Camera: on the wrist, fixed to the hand. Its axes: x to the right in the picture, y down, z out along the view.
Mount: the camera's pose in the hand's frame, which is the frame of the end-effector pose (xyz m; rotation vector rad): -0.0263 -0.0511 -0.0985 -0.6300 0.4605 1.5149
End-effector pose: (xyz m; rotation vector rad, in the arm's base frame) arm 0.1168 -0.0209 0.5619 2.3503 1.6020 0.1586
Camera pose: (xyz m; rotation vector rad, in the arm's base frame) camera 0.0365 -0.0105 0.6422 2.4332 -0.4692 1.2896
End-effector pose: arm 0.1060 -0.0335 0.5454 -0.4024 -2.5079 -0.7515
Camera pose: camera 0.1435 -0.1351 0.5812 -1.7565 -0.9225 -0.7369
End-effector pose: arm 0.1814 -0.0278 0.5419 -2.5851 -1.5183 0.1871
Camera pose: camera 0.1422 -0.0316 0.6489 2.7112 -0.6937 0.6614
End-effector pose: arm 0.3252 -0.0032 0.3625 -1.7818 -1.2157 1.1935
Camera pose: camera 0.3961 -0.0128 0.4513 2.6683 -0.2548 -0.7186
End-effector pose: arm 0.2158 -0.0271 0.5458 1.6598 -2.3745 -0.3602
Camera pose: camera 0.3013 -0.0265 0.6213 -0.4268 -2.0857 -0.2848
